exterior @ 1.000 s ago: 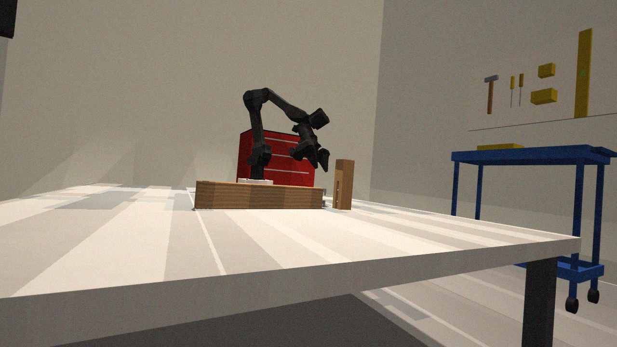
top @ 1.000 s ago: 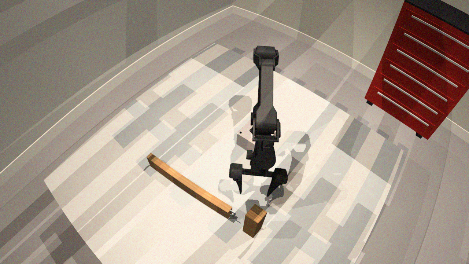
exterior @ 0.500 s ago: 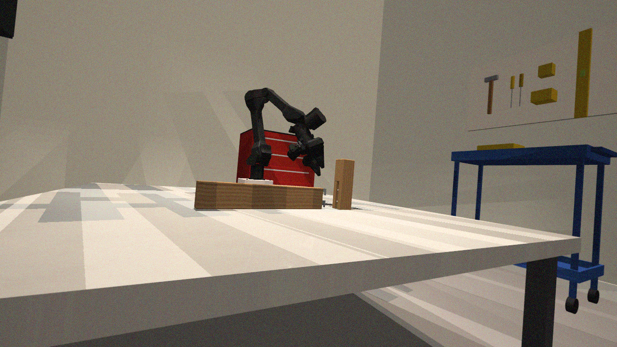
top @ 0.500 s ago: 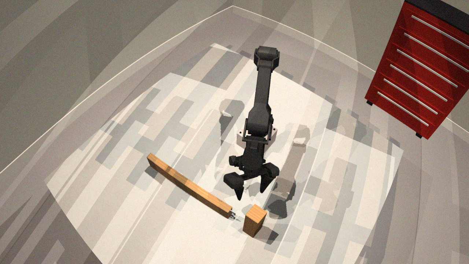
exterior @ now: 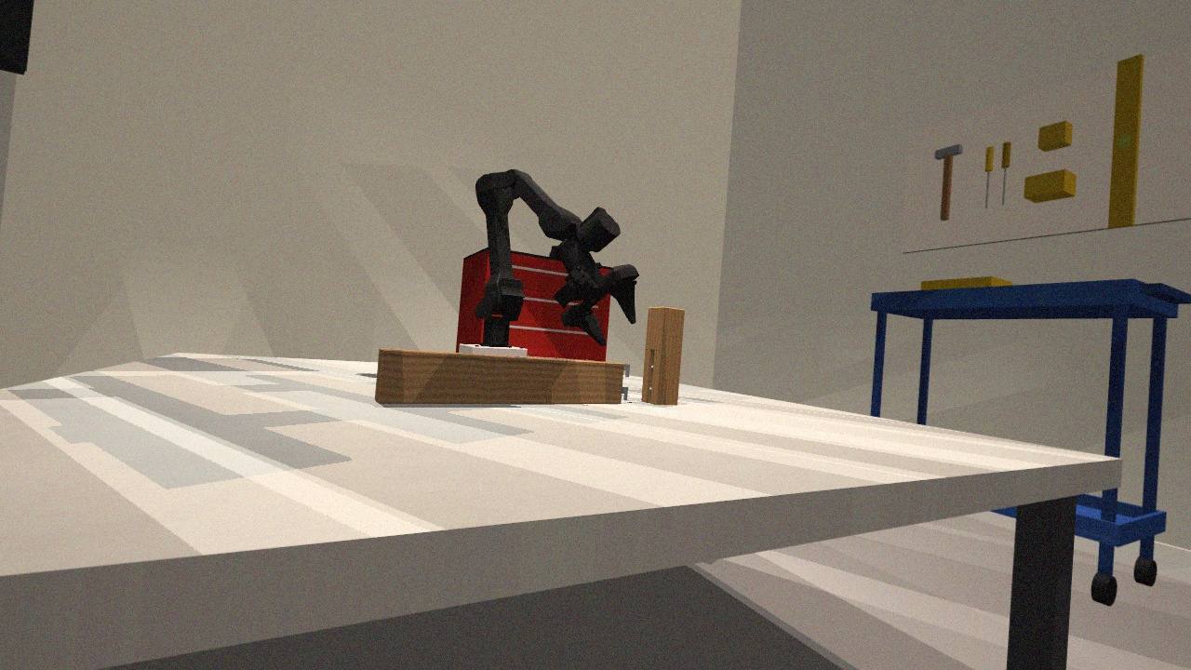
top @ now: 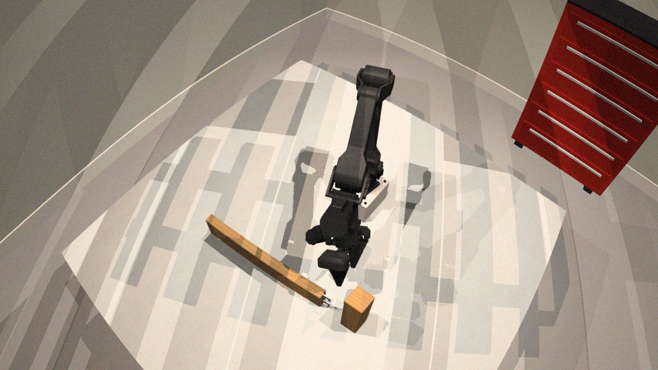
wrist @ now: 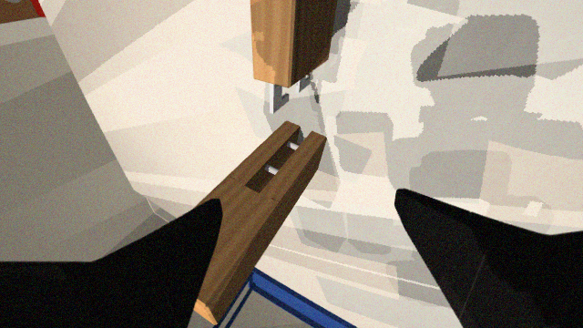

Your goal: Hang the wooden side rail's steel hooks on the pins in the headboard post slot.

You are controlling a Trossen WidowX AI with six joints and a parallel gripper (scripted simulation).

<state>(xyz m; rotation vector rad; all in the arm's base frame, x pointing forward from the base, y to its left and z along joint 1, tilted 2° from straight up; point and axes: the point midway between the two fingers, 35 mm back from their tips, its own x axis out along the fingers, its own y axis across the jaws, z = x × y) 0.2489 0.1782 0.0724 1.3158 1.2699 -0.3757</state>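
Right now the headboard post is 8 cm to the left of my gripper tip, 4 cm below it and 4 cm ahead of it.
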